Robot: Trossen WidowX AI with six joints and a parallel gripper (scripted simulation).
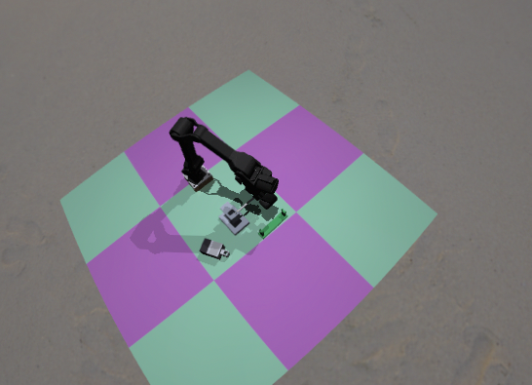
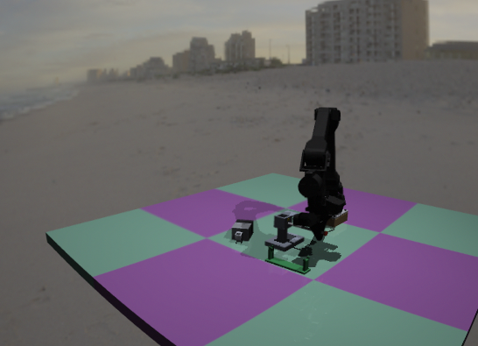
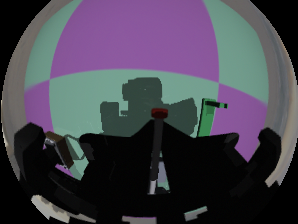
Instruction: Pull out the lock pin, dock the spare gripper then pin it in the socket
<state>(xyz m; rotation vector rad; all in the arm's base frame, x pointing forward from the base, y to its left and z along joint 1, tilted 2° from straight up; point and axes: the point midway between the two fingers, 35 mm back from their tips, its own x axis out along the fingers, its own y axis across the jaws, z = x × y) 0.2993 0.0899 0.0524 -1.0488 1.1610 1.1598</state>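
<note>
Right now my gripper tip is 110 mm short of the green cradle, 50 mm to the left of it and 30 mm above it. From my gripper tip the other things lie so: spare gripper: 10 mm ahead, 280 mm to the right, 30 mm below; grey mount: 30 mm behind, 140 mm to the right.
</note>
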